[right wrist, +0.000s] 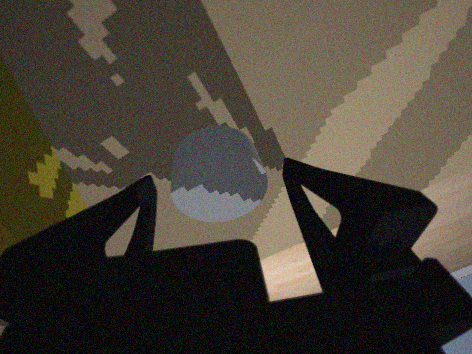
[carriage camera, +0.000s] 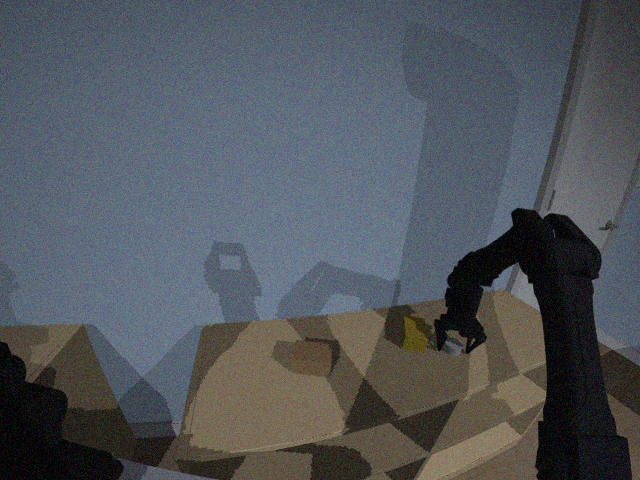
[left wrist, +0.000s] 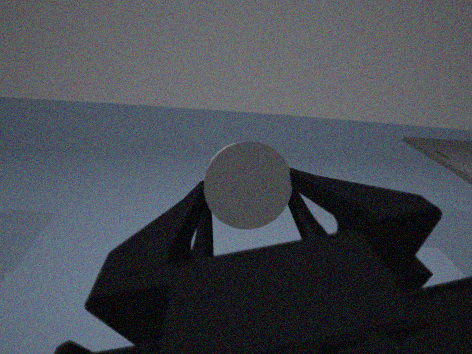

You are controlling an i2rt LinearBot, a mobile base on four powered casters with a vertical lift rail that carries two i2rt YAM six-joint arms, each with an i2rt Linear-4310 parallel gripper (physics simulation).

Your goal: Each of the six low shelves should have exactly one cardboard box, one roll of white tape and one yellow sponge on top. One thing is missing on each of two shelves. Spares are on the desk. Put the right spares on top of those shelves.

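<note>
A cardboard box [carriage camera: 313,357], a yellow sponge [carriage camera: 414,333] [right wrist: 20,170] and a white tape roll [carriage camera: 452,346] [right wrist: 218,175] are on top of one low wooden shelf [carriage camera: 268,403]. The tape is to the right of the sponge. My right gripper [carriage camera: 455,347] [right wrist: 219,175] is open around the tape, with a gap between the tape and each fingertip in the right wrist view. My left gripper [left wrist: 244,181] is shut on a second roll of white tape [left wrist: 248,185], which shows as a grey disc. Its fingers do not show in the carriage view.
Another wooden shelf [carriage camera: 64,361] stands at the left, across a gap from the first one. A blue wall [carriage camera: 155,129] with shadows of the arms rises behind them. A pale door [carriage camera: 594,155] is at the right. Part of the left arm [carriage camera: 36,413] shows at the lower left.
</note>
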